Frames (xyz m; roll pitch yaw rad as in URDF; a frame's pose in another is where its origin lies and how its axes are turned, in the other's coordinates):
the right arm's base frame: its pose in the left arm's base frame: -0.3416 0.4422 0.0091 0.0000 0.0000 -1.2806
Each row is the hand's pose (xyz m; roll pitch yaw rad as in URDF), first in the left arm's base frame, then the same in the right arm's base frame.
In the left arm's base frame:
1: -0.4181 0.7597 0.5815 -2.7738 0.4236 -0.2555
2: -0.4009 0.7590 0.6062 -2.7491 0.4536 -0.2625
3: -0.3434 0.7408 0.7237 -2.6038 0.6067 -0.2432
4: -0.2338 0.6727 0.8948 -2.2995 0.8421 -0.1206
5: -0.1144 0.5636 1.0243 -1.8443 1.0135 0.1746
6: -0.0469 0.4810 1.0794 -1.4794 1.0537 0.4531
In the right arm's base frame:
1: -0.3261 0.0175 0.5724 -2.7738 0.4236 1.0251
2: -0.3205 0.0338 0.5971 -2.7491 0.4536 1.0181
3: -0.2866 0.0837 0.7146 -2.6038 0.6067 1.0374
4: -0.1900 0.1692 0.8857 -2.2995 0.8421 1.1600
5: -0.0513 0.2524 1.0152 -1.8443 1.0135 1.4552
6: 0.0471 0.2935 1.0703 -1.4794 1.0537 1.7337

